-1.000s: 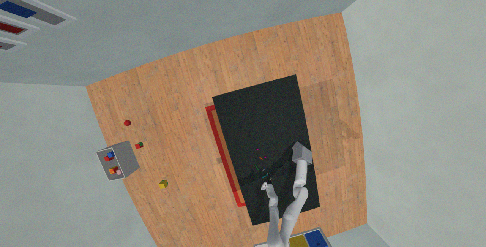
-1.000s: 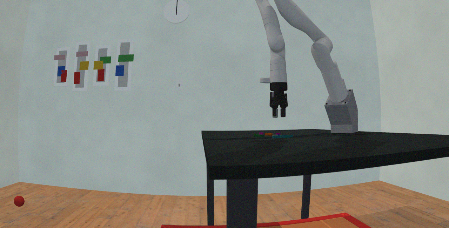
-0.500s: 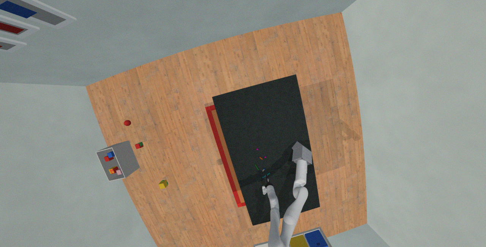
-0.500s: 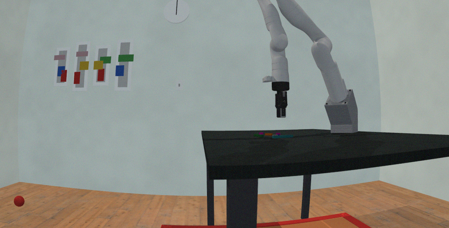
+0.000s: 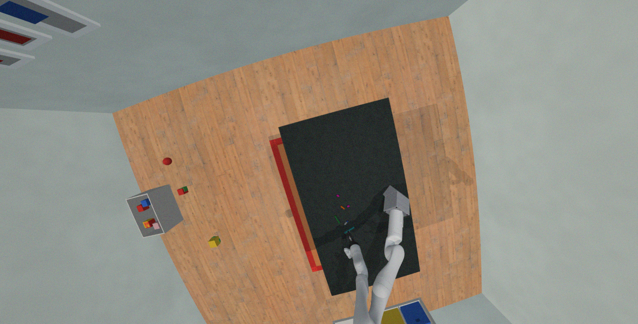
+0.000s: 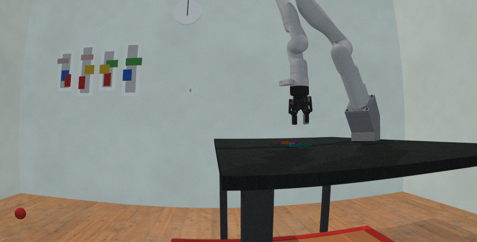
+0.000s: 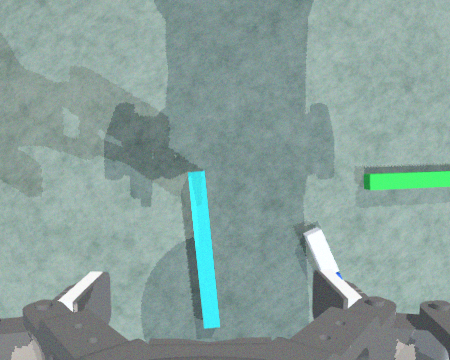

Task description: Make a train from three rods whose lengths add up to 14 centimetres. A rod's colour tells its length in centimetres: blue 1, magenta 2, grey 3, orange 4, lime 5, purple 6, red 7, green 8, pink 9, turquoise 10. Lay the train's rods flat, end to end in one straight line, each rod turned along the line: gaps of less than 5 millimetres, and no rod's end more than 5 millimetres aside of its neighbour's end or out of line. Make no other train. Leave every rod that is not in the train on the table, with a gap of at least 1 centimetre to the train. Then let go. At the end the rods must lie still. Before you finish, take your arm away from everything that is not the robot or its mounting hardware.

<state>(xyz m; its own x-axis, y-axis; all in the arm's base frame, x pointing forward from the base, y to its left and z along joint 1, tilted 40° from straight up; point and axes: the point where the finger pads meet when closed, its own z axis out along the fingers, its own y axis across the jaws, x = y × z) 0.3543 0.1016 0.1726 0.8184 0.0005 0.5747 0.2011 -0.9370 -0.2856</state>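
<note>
Now: hand 80 mm above the turquoise rod. Also, from my hand: green rod (80 mm ahead, 130 mm to the right, 80 mm below); small blue rod (80 mm to the right, 80 mm below); grey rod (10 mm ahead, 70 mm to the right, 80 mm below).
</note>
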